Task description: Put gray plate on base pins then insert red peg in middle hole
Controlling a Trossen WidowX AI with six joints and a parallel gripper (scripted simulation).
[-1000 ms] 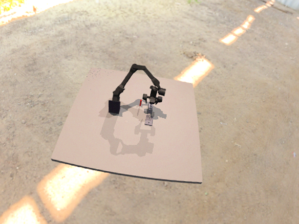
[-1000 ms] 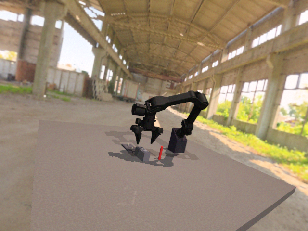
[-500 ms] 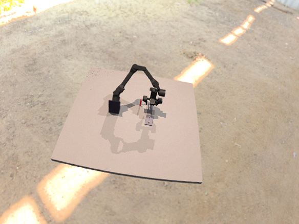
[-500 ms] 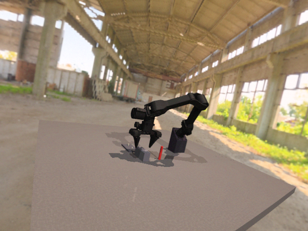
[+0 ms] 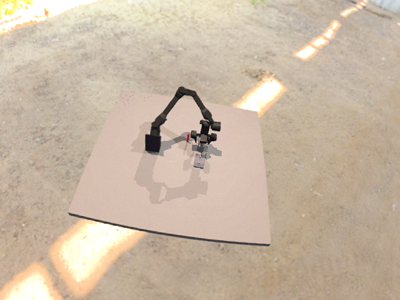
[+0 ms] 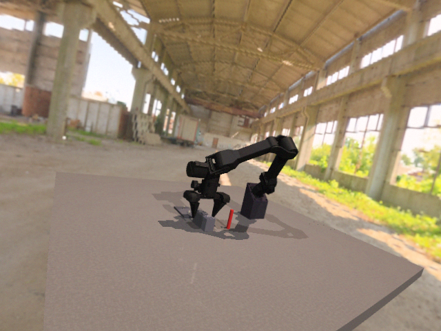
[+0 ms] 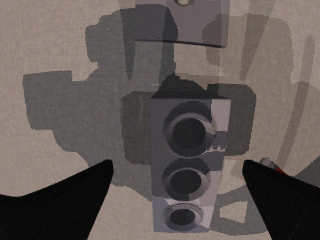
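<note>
My gripper tip is right at the gray plate. Also, from my gripper tip: red peg: 10 cm behind, 5 cm to the left; then base: 14 cm to the right, 3 cm below, 2 cm behind.
</note>
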